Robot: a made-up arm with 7 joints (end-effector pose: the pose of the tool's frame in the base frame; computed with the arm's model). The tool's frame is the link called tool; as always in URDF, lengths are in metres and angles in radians. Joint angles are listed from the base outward.
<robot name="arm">
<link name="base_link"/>
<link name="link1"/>
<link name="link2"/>
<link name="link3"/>
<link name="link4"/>
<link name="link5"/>
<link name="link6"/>
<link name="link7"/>
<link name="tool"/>
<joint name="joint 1" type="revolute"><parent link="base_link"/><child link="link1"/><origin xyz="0.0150 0.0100 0.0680" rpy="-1.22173 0.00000 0.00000"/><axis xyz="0 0 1"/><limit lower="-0.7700" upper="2.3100"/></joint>
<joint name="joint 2" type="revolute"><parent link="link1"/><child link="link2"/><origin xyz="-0.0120 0.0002 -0.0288" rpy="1.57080 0.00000 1.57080"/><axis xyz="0 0 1"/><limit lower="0.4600" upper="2.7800"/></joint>
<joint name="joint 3" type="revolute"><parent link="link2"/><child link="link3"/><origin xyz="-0.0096 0.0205 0.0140" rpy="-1.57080 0.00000 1.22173"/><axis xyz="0 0 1"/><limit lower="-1.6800" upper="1.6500"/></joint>
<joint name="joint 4" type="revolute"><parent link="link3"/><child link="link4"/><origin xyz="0.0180 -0.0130 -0.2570" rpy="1.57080 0.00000 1.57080"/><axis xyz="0 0 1"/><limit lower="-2.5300" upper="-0.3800"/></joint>
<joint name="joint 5" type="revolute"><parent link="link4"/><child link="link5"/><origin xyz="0.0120 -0.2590 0.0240" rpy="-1.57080 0.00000 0.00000"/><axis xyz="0 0 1"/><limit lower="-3.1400" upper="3.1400"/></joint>
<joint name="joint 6" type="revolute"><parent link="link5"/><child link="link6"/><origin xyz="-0.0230 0.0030 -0.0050" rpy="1.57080 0.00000 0.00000"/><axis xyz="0 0 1"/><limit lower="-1.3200" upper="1.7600"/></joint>
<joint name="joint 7" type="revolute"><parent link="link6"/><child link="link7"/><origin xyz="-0.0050 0.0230 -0.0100" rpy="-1.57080 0.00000 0.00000"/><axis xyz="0 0 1"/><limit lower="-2.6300" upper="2.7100"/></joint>
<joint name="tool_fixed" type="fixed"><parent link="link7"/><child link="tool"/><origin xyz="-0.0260 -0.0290 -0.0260" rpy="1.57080 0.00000 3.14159"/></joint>
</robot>
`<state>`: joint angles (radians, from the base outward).
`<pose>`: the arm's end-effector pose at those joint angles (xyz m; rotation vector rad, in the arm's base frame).
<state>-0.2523 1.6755 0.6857 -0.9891 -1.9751 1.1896 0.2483</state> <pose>0.1810 0.3479 0.3216 -1.4169 -0.6165 -0.0433</pose>
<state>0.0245 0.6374 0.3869 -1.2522 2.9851 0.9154 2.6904</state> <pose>0.2057 0.3155 -0.1064 -1.7213 2.2110 -0.7924</pose>
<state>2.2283 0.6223 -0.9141 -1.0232 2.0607 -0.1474 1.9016</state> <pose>-0.4233 -0.0955 0.1536 -0.6178 -1.1742 -1.1466</pose>
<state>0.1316 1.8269 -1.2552 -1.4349 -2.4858 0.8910 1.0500</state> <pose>0.0779 0.3234 -0.1079 -0.5957 2.1352 1.4404</pose>
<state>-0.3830 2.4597 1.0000 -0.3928 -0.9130 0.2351 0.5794</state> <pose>-0.0774 0.1690 0.5189 -1.6572 0.3211 -1.0891</pose>
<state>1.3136 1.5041 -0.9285 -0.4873 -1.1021 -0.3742 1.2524</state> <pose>-0.2094 0.4266 0.0186 1.1956 0.5001 -1.7644</pose>
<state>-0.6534 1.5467 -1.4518 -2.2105 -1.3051 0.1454 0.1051</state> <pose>0.1645 0.0216 -0.0891 -0.5332 2.4176 0.9861</pose>
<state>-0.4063 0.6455 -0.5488 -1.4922 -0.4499 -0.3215 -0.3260</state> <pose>0.3327 -0.0124 -0.0700 1.1589 -2.9149 0.1223</pose>
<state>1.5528 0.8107 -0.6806 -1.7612 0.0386 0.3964 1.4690</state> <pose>-0.2099 0.0625 -0.1805 1.4490 1.2196 0.3962</pose>
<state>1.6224 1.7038 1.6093 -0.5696 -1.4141 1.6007 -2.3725</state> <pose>0.0288 0.4624 0.2495 -0.1991 2.1623 -1.5974</pose>
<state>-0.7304 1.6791 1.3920 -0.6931 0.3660 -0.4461 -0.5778</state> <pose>-0.0874 0.3734 0.2873 -1.0191 0.5843 -1.7597</pose>
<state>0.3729 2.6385 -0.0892 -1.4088 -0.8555 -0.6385 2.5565</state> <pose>0.3694 0.1617 0.2294 2.1158 -0.8436 -0.0491</pose>
